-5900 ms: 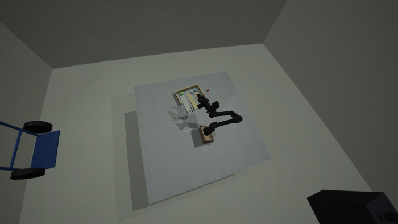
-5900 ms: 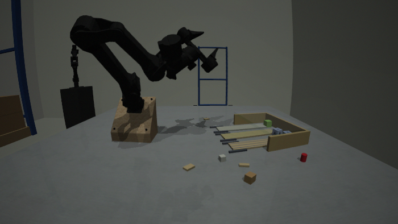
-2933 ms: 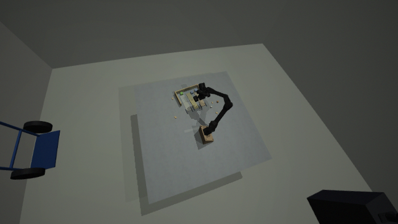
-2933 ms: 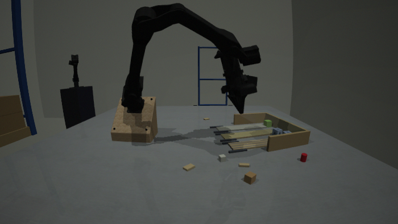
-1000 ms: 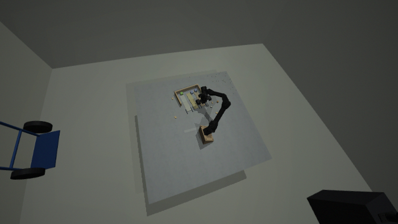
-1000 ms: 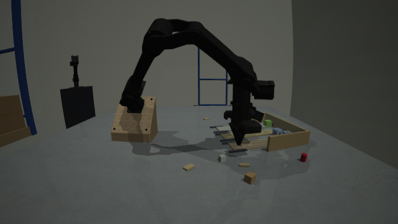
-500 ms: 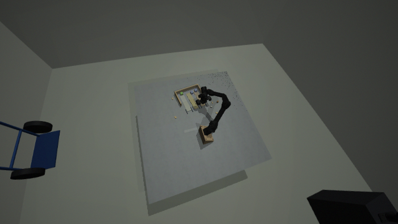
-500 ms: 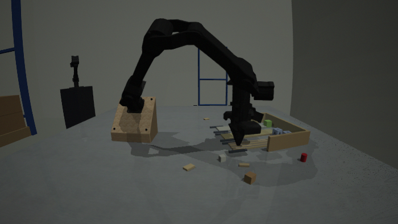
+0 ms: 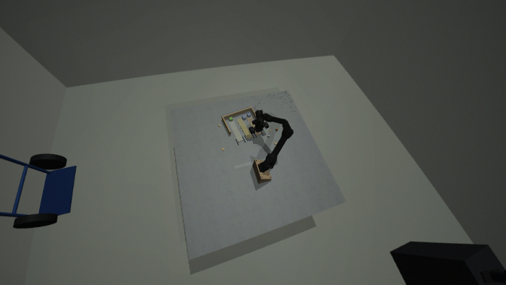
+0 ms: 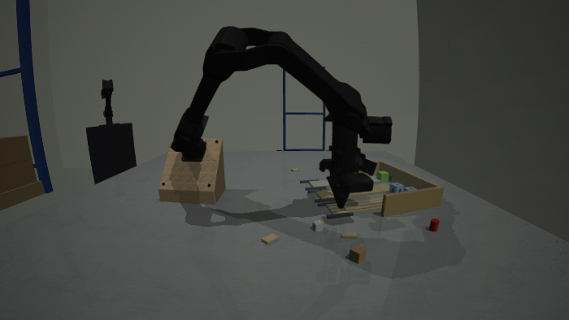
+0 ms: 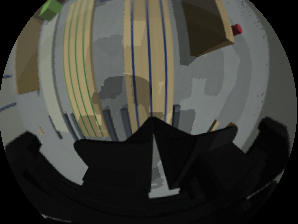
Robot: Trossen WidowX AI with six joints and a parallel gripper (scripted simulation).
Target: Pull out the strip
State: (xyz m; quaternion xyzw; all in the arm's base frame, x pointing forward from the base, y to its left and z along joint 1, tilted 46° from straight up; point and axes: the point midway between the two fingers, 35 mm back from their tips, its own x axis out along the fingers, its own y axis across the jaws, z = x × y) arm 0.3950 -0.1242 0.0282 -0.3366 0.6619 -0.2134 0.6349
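The wooden strip is 10 cm ahead of my gripper tip and 2 cm to the left of it. Also, from my gripper tip: red cylinder 18 cm ahead, 13 cm to the right, 1 cm above; brown cube 20 cm to the right, 1 cm behind.
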